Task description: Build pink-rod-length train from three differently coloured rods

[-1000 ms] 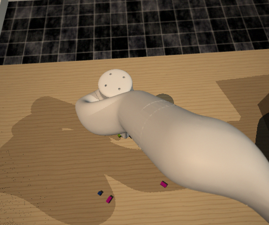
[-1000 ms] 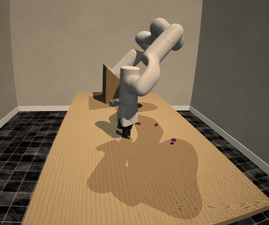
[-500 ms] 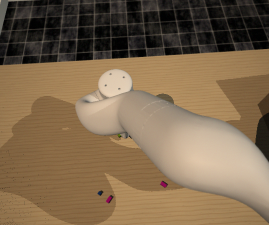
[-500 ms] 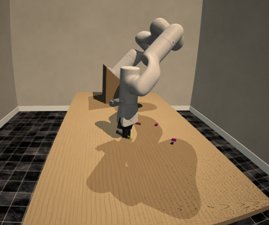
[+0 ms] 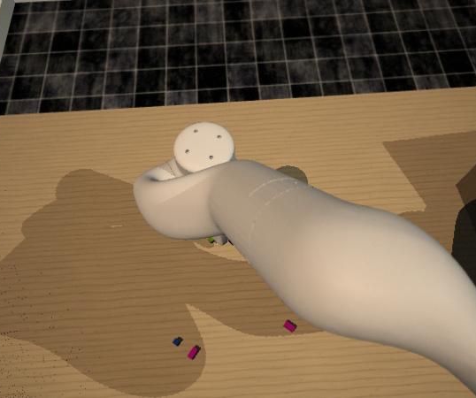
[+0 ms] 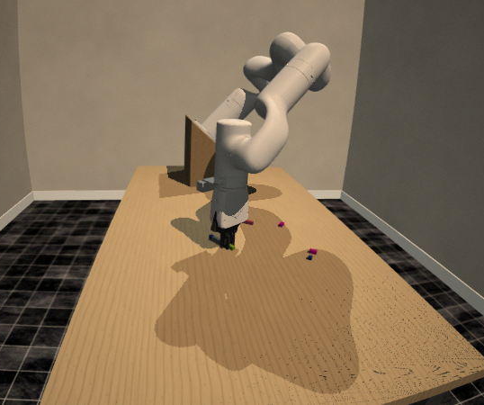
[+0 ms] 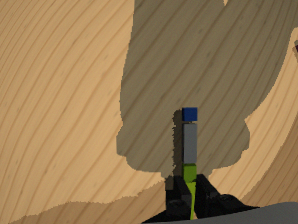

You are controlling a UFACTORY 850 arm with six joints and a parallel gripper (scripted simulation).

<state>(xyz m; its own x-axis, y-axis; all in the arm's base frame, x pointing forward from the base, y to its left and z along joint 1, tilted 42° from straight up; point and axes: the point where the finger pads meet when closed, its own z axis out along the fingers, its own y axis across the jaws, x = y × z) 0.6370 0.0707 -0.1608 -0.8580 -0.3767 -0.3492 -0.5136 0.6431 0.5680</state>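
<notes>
The lime rod is 20 mm below my hand. Round my hand: pink rod: 160 mm behind, 80 mm to the left, 20 mm below; grey rod: 40 mm behind, 20 mm to the right, 20 mm below.
</notes>
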